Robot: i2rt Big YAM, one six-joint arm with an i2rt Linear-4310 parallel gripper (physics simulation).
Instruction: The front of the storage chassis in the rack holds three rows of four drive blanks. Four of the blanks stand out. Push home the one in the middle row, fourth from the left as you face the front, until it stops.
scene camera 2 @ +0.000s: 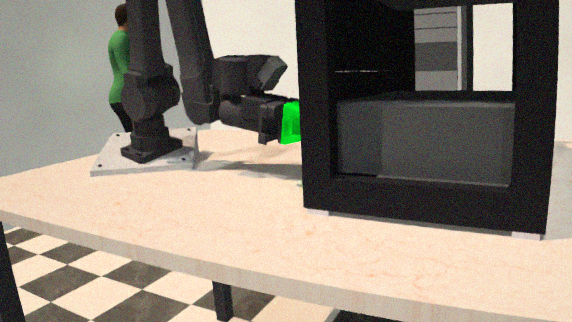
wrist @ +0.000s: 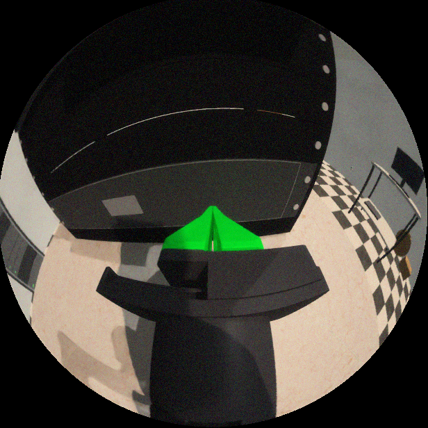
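Seen in the pictures: arm's base at its link origin: [scene camera 2: 152, 150].
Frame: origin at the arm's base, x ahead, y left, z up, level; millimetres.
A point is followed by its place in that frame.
The black rack [scene camera 2: 532, 125] @(x 754, y -72, z 92 mm) [wrist: 324, 87] stands on the table. The storage chassis [scene camera 2: 440, 142] @(x 649, y -49, z 64 mm) [wrist: 225, 190] is the dark grey box low in it, seen from the side in the scene view. In the wrist view its dark face carries a pale rectangle at the left. Rows of drive blanks cannot be made out, nor which ones stand out. My gripper [scene camera 2: 295, 122] [wrist: 212, 211] is shut and empty, its green fingers together. In the wrist view the fingertips overlap the lower part of the chassis face; in the scene view they are partly hidden behind the rack's post.
The arm's base plate [scene camera 2: 107, 162] @(x -33, y -98, z -11 mm) is on the table [scene camera 2: 225, 210] @(x 383, y -151, z -33 mm) left of the rack. A thin pale line crosses the dark rack interior above the chassis. A person in green [scene camera 2: 118, 65] stands behind the arm. A stand with a monitor [wrist: 408, 170] is far right in the wrist view.
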